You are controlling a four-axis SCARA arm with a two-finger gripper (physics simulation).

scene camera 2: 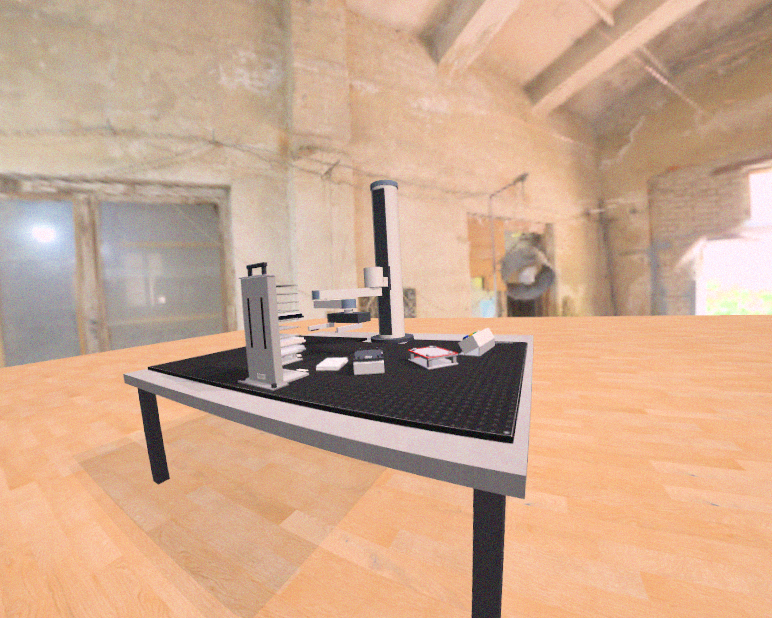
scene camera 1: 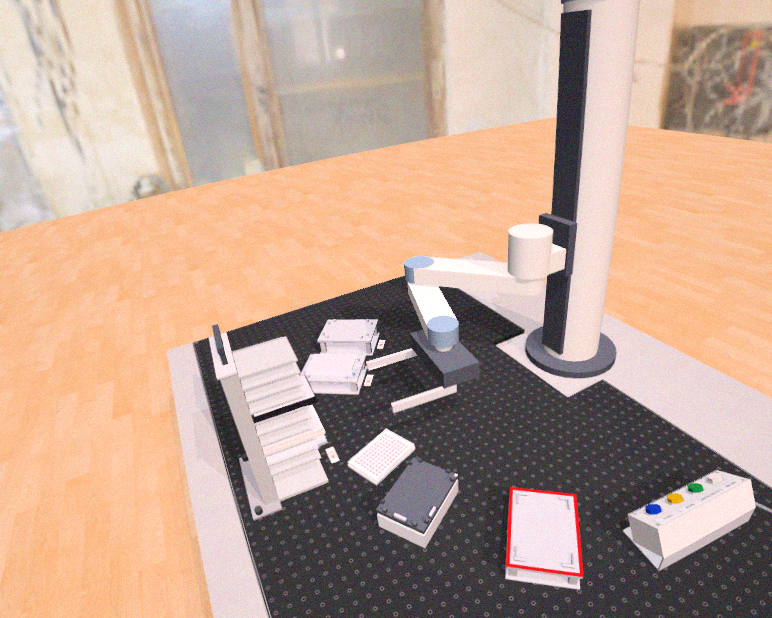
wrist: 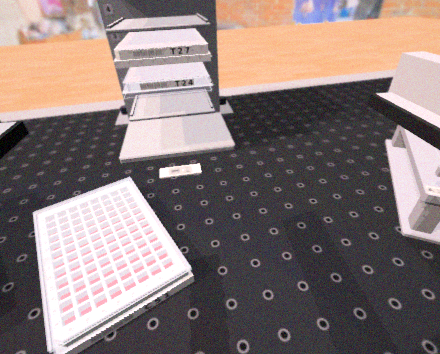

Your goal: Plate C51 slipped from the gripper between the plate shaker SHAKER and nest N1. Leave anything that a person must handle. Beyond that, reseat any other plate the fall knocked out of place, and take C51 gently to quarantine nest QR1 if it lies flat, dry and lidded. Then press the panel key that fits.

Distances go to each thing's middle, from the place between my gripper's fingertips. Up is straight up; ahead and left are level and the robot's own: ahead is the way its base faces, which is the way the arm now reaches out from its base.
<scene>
Now: hand 240 mm to the right of the grey shaker (scene camera 1: pixel 413 508), 100 mm above it and 40 mm short of it.
</scene>
